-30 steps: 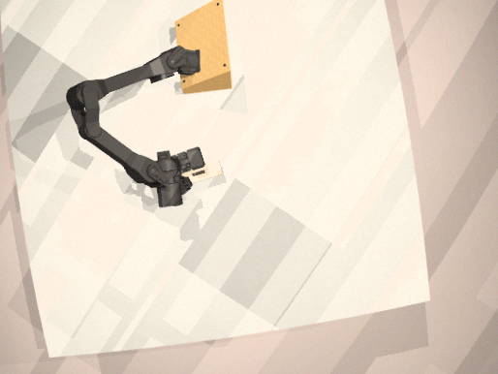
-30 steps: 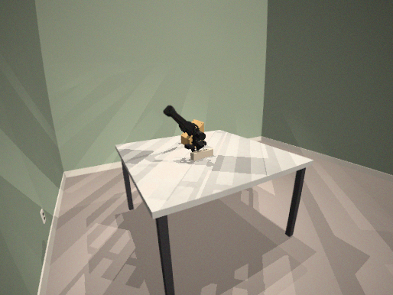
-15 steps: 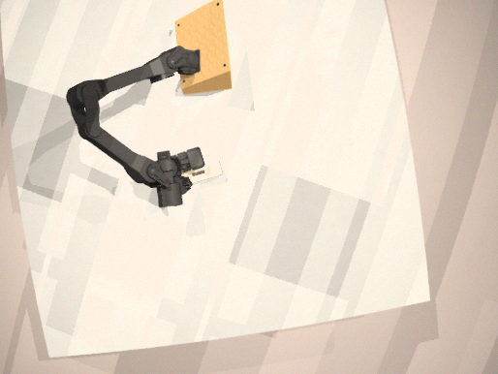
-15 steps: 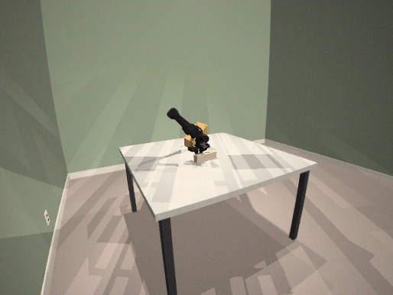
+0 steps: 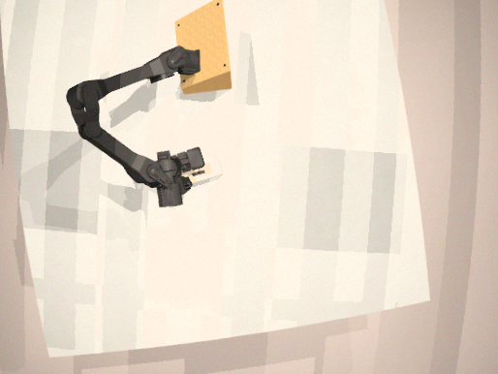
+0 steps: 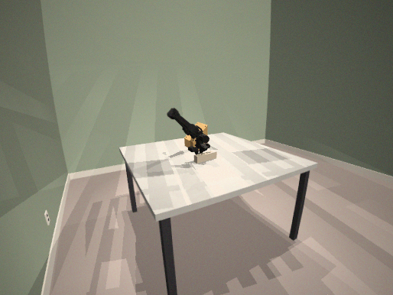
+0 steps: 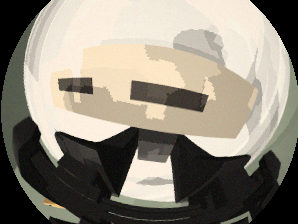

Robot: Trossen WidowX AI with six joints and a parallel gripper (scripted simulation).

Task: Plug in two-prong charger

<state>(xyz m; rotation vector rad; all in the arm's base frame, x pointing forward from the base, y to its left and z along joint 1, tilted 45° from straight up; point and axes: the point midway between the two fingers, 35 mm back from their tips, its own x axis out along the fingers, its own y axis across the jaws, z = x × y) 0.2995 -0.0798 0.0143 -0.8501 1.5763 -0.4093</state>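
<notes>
Right now my gripper tip is 2 cm short of the dark charger and 1 cm below it.
</notes>
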